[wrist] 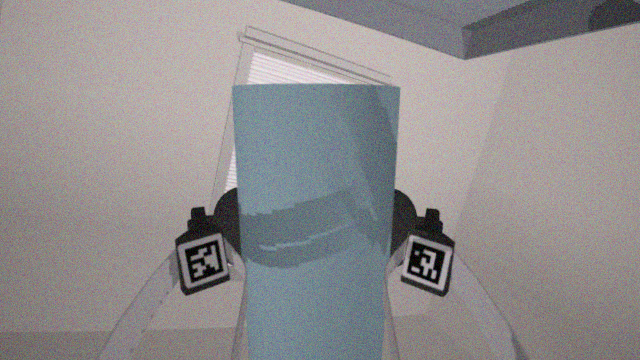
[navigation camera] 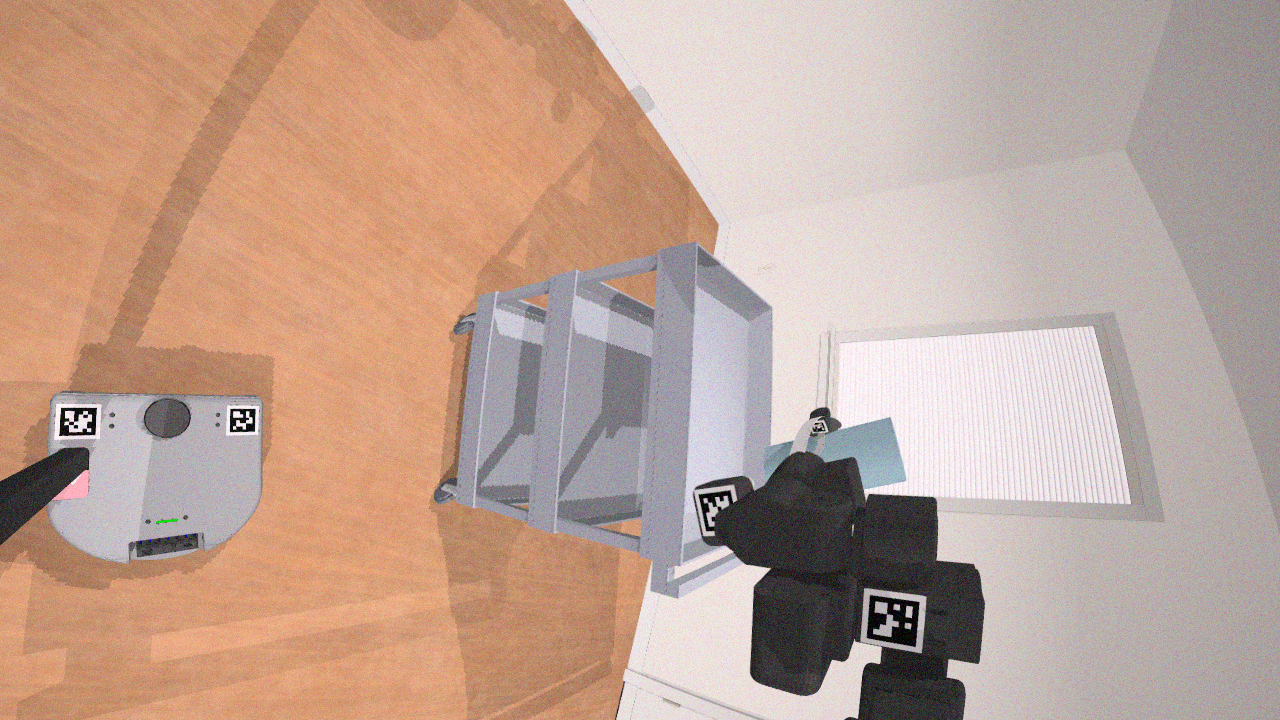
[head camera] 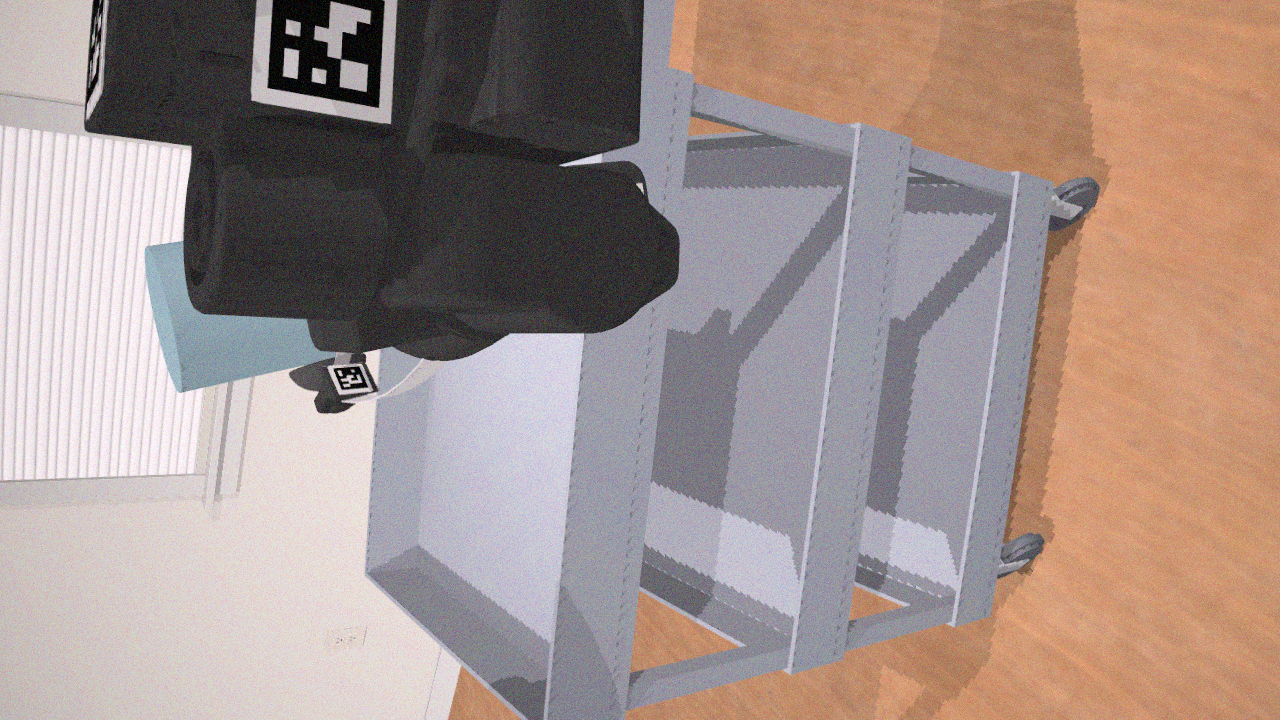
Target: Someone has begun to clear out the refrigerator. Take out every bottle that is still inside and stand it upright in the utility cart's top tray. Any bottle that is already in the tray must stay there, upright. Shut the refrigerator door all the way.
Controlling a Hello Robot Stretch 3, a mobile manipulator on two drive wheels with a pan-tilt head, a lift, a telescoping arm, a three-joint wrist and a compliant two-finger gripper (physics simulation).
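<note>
A pale blue bottle [head camera: 223, 344] [navigation camera: 868, 452] [wrist: 315, 150] is a plain wide cylinder, close to vertical with a slight lean. My gripper [wrist: 315, 214] is shut on it, one finger on each side. In the head and navigation views the wrist hides one finger and part of the bottle. The cart's grey top tray [head camera: 599, 465] [navigation camera: 675, 402] lies lower than the bottle's top end, at the handle end of the cart. I cannot tell whether the bottle is over the tray. No other bottle shows in the tray's visible part. The refrigerator does not show.
The cart's two lower shelves [head camera: 827, 465] [navigation camera: 552, 402] and its wheels [head camera: 1074, 201] [navigation camera: 444, 489] stand on the wooden floor. Behind are a pale wall and a window [head camera: 89, 313] [navigation camera: 984, 411]. My base [navigation camera: 196, 465] is at the navigation view's left.
</note>
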